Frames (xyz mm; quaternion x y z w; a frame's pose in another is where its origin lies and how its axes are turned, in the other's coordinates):
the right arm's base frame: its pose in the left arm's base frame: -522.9 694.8 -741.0 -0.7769 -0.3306 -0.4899 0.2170
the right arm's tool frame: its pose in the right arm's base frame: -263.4 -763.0 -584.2 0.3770 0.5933 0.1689 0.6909
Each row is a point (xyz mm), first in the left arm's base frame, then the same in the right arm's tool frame.
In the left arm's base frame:
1: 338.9 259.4 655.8
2: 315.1 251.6 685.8
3: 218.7 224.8 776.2
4: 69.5 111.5 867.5
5: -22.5 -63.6 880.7
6: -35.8 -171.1 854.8
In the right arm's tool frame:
1: 1370.2 1622.8 1035.9
2: 1388.6 1594.9 1056.1
3: 1443.5 1486.2 1114.0
4: 1565.4 1317.5 1125.1
5: 1708.7 1209.4 1041.0
6: 1785.6 1189.9 962.9

